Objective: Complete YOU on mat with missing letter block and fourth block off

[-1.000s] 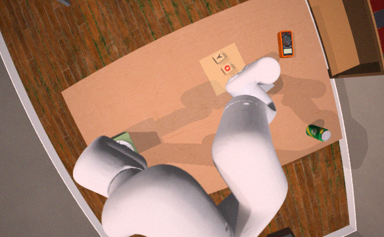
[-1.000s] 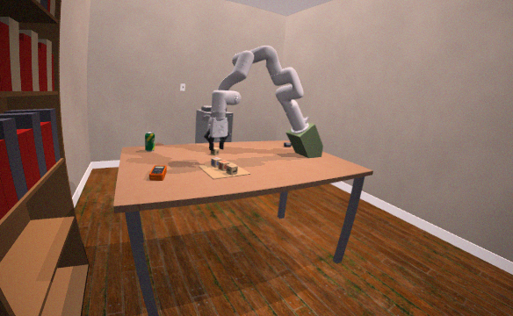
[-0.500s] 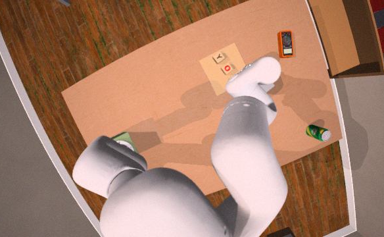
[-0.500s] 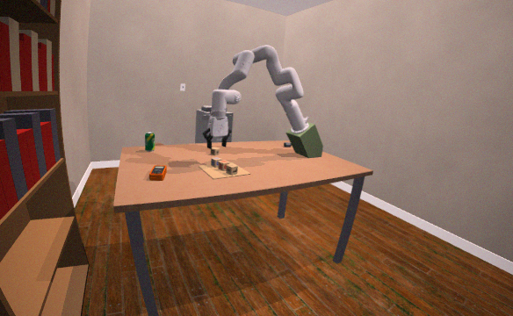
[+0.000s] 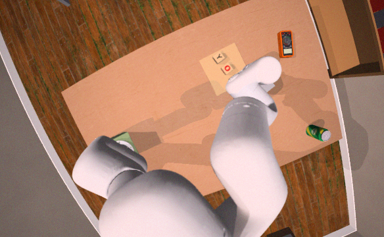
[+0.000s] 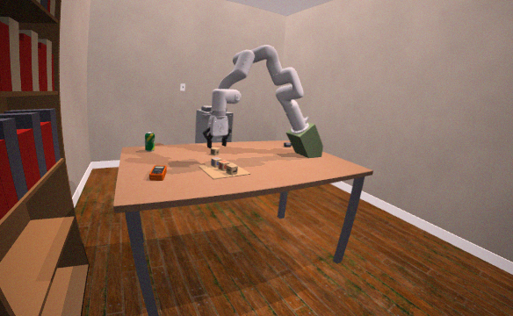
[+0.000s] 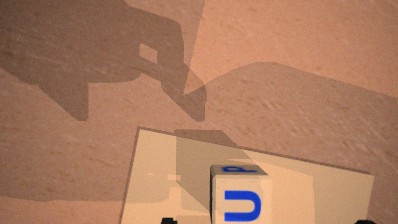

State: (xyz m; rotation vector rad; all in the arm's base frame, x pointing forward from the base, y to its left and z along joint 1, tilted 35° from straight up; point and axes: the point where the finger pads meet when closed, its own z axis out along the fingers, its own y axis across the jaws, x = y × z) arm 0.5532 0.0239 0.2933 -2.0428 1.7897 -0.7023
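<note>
My hand is 10 mm past the tan mat, 70 mm to the right of it and 110 mm above it. From my hand the other things lie so: orange multimeter (320 mm ahead, 20 mm to the left, 100 mm below); green soda can (250 mm ahead, 470 mm to the right, 50 mm below).
</note>
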